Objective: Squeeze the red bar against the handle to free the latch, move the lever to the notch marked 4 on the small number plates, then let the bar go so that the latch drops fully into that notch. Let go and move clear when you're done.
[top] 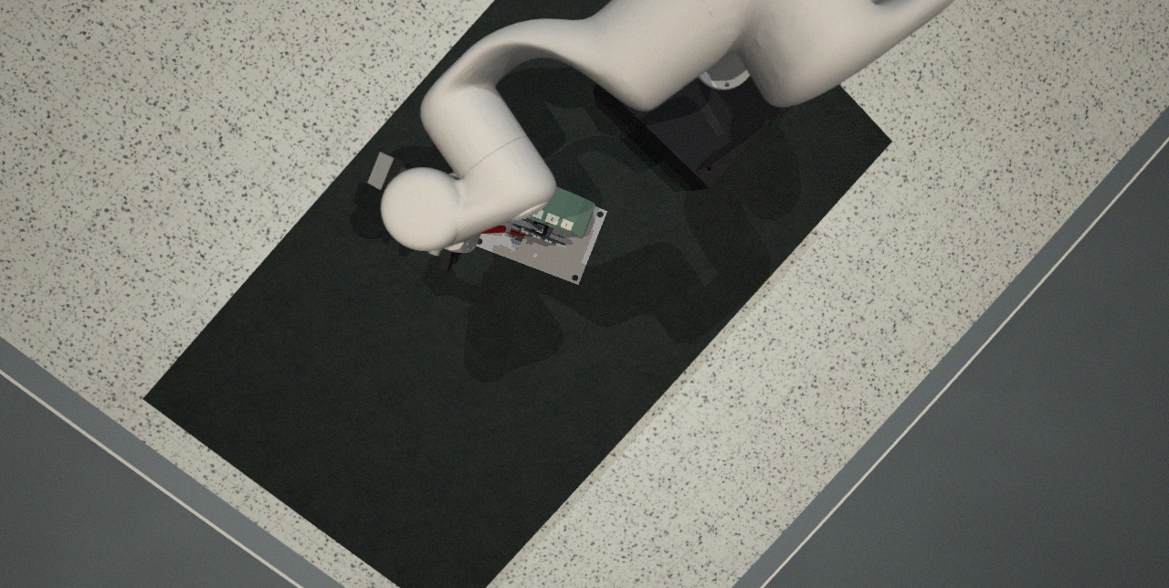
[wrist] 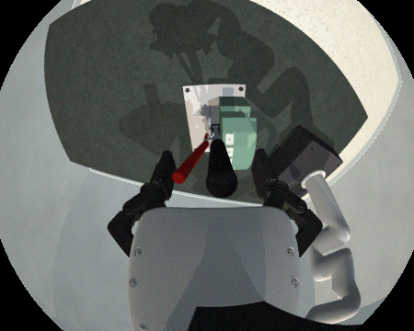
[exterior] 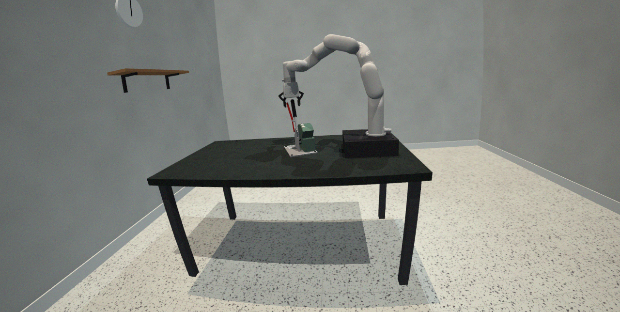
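Right now my hand is 1 cm past the red bar, 5 cm to the right of it and 10 cm above it.
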